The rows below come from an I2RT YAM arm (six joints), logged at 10 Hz.
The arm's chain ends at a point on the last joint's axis. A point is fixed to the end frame.
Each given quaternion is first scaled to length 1.
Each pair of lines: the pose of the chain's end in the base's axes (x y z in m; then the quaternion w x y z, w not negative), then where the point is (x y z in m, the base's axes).
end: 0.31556, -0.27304, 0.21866, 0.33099, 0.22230, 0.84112, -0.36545
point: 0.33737 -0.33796 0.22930
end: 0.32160, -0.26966, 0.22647, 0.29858, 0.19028, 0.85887, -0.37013
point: 0.34656 -0.33374 0.23507
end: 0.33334, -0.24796, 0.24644, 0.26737, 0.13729, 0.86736, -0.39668
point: 0.36276 -0.31000 0.25583
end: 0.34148, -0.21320, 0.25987, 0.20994, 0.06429, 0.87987, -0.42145
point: 0.37668 -0.27246 0.26714
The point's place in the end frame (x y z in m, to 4 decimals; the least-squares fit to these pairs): -0.0311 -0.0327 0.0526
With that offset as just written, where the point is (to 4 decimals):
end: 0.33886, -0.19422, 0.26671, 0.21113, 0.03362, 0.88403, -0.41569
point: 0.3776 -0.2513 0.2730
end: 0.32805, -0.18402, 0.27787, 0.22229, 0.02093, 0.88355, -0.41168
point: 0.3686 -0.2398 0.2845
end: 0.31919, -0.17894, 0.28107, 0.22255, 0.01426, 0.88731, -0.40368
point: 0.3607 -0.2342 0.2867
